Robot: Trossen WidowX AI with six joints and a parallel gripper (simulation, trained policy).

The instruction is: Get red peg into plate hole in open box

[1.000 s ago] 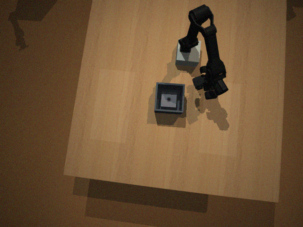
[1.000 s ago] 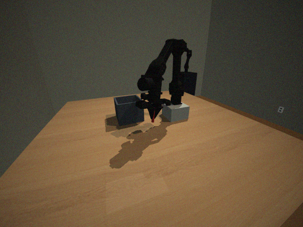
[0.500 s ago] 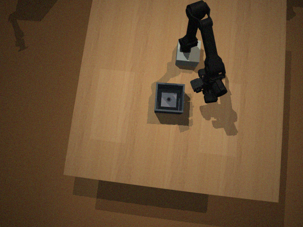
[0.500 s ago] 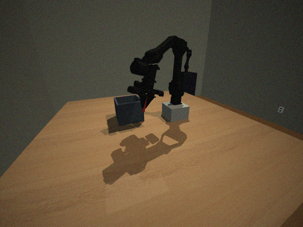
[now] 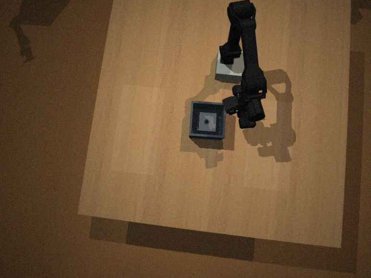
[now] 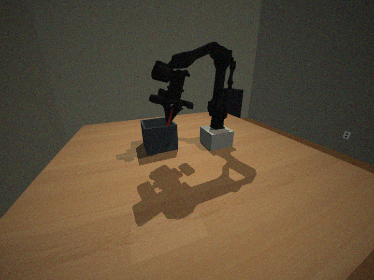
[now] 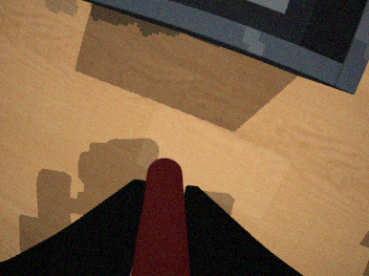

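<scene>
My gripper tip is now 13 cm to the left of the grey plate, 13 cm above it and 3 cm short of it. The rest, counted from my gripper tip: red peg (2 cm above, 1 cm behind).
</scene>
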